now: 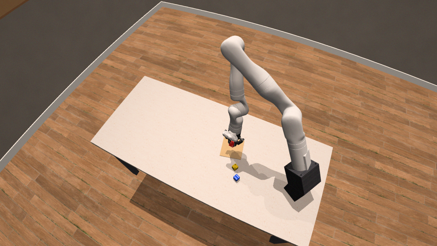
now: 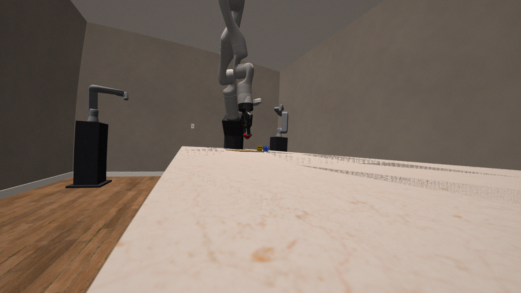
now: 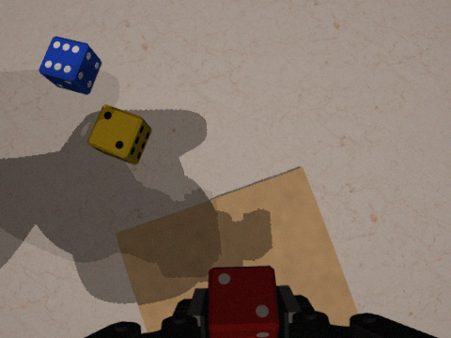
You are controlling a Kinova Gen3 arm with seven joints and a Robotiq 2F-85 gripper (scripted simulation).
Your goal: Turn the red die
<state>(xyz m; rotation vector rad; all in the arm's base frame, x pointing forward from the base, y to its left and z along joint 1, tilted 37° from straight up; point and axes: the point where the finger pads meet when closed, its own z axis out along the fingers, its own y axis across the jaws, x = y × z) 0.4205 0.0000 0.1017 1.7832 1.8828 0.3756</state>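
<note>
The red die is 20 mm below my hand. Also, from my hand: blue die 110 mm behind, 170 mm to the left, 80 mm below; then yellow die 70 mm behind, 110 mm to the left, 80 mm below; then tan mat 10 mm to the right, 90 mm below.
</note>
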